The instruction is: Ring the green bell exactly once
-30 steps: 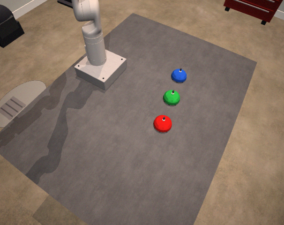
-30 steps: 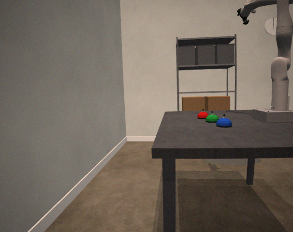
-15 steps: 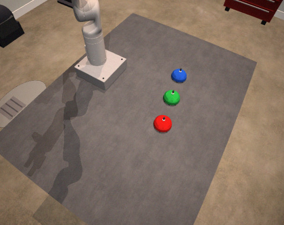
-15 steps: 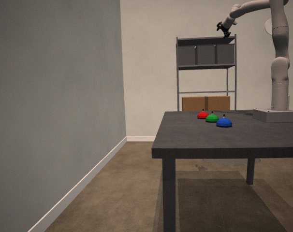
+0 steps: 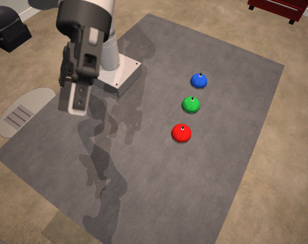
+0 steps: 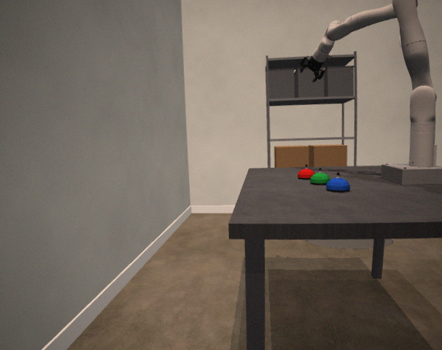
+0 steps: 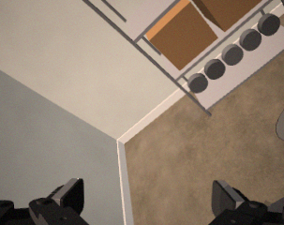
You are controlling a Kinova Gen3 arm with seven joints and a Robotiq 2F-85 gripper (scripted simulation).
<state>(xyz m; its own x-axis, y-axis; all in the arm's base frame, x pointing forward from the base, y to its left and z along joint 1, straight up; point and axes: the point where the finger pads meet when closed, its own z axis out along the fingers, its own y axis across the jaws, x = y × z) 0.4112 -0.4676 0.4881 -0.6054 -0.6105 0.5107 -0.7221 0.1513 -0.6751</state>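
My hand is 20 mm short of the green bell, 510 mm to the right of it and 510 mm above it. Round my hand: red bell: 60 mm ahead, 350 mm to the left, 510 mm below; then blue bell: 10 mm behind, 660 mm to the left, 510 mm below.
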